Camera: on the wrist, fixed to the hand. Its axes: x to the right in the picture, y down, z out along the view.
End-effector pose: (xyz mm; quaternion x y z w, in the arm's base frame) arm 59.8 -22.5 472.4 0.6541 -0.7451 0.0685 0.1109
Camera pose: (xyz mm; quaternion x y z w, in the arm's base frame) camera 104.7 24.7 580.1 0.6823 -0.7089 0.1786 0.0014
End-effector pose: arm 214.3 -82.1 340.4 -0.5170 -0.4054 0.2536 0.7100
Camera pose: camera 299.5 -174.4 348.2 -0.3851 -0.3779 0.3010 0.7863
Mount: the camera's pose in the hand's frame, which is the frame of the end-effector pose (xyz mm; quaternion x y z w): -23.2 -33.4 -119.1 0.1593 -0.0075 -0.0250 0.9869
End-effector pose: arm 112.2 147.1 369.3 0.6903 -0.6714 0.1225 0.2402
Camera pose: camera 161.8 225.8 454.1 0.7372 -0.6276 0.2167 0.1251
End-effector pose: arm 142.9 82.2 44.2 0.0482 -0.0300 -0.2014 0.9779
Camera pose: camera 117.9 70.7 -78.6 0.2026 -0.0678 -0.2188 0.9521
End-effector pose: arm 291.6 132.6 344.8 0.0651 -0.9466 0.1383 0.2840
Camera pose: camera 379.5 137.4 434.8 0.1342 -0.9126 0.2797 0.2663
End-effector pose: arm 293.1 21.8 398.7 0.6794 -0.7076 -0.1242 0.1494
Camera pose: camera 370.0 46.7 495.2 0.7110 -0.7022 -0.0187 0.0308
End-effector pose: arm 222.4 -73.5 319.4 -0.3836 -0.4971 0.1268 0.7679
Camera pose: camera 307.7 -164.5 302.6 -0.2429 -0.4857 0.1880 0.8184
